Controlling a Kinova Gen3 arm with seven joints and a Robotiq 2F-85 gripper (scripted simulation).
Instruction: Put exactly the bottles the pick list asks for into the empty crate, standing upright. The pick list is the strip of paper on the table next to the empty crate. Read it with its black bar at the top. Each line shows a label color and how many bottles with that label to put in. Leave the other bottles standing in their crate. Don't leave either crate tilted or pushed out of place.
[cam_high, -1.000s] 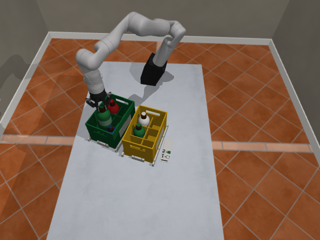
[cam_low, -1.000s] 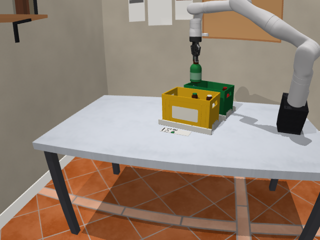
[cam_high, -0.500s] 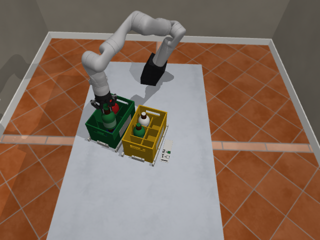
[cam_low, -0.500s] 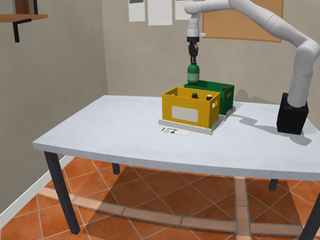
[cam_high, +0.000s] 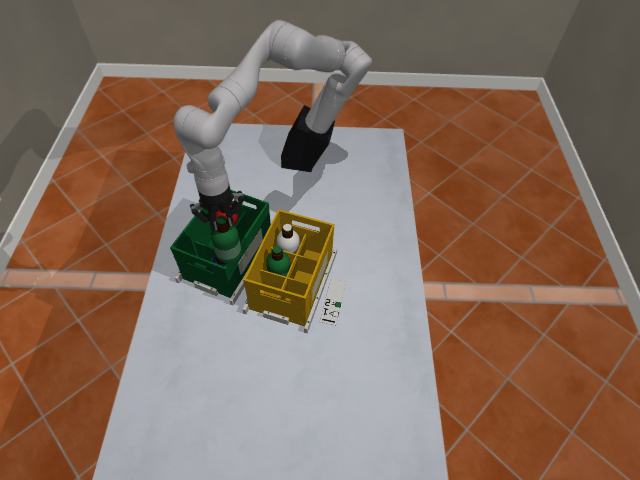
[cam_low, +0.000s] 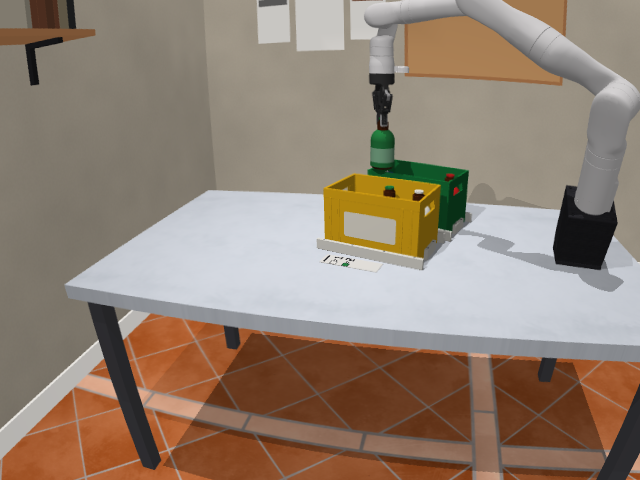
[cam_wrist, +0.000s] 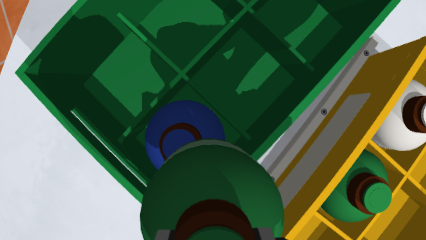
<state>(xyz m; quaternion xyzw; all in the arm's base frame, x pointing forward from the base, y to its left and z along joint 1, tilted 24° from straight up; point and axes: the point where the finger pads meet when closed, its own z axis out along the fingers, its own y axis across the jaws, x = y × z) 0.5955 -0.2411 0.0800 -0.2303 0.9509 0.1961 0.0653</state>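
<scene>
My gripper is now 250 mm above the yellow crate, 170 mm to the right of it and 40 mm past it. The rest, counted from my hand: green crate 250 mm below, 110 mm behind, 50 mm to the right; then blue-label bottle 250 mm below, 40 mm to the right, 20 mm behind; then white-label bottle 250 mm below, 150 mm to the left, 130 mm behind.
</scene>
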